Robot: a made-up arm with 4 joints.
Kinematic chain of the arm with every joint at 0, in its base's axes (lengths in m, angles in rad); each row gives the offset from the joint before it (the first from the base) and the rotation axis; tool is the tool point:
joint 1: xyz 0 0 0.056 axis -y
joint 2: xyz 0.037 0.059 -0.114 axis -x
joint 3: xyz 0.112 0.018 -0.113 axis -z
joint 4: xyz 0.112 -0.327 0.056 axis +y
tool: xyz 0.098 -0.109 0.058
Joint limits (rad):
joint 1: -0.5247..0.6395
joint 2: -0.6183..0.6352
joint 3: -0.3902..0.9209
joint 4: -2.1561..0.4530
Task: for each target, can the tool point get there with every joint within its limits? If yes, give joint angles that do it. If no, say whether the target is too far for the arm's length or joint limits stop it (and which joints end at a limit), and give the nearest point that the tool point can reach.
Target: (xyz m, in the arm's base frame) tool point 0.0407 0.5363 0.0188
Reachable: no: joint limits stop it (at a limit: joint 1, joint 2, joint 3) | nearest point -0.1808 -0.1451 -0.0074 | short by 0.717 m
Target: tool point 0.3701 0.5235 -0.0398
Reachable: no: joint limits stop it (at a limit: joint 2, joint 3) | nearest point 0.4546 -0.1753 -0.0617 | short by 0.704 m
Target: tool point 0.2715 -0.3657 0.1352
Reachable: yes | joints 0.4583 0.0407 0.0625 -0.6296
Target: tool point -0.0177 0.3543 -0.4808
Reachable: no: joint limits stop it (at a limit: joint 2, joint 3, joint 4) | nearest point -0.0108 -0.1432 -0.2728 | short by 0.539 m
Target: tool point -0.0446 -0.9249 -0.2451
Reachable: no: too far | nearest point 0.0161 -0.4091 -0.1779 | short by 0.524 m
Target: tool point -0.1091 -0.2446 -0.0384
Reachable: yes | joints 0.4118 0.1780 0.7731 -1.9081
